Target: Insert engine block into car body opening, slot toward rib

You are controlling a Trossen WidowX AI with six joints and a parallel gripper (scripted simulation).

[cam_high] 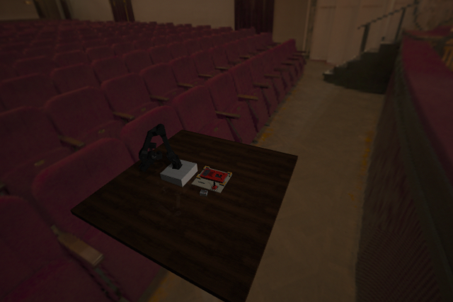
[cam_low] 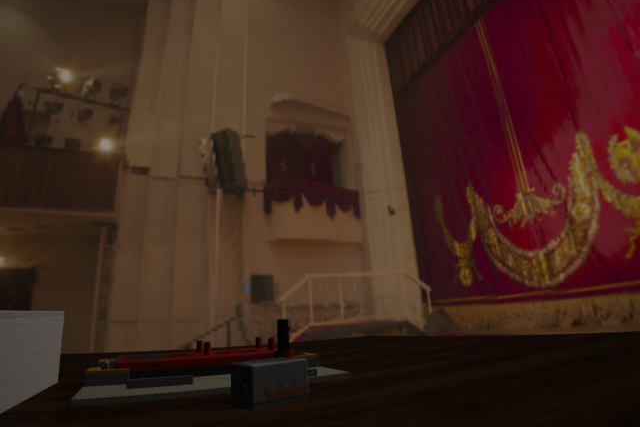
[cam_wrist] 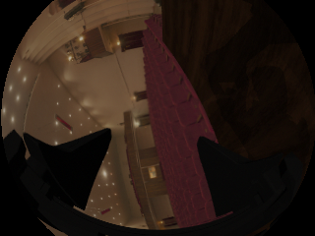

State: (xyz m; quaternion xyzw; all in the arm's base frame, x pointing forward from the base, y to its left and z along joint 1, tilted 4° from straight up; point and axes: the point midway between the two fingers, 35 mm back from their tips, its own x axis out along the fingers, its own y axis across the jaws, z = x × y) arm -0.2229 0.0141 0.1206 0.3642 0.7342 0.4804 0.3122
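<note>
Now: the engine block 55 cm ahead of my gripper tip, 20 cm to the right of it and 16 cm below it. The rest, counted from my gripper tip: baseplate 56 cm ahead, 2 cm to the right, 16 cm below.
</note>
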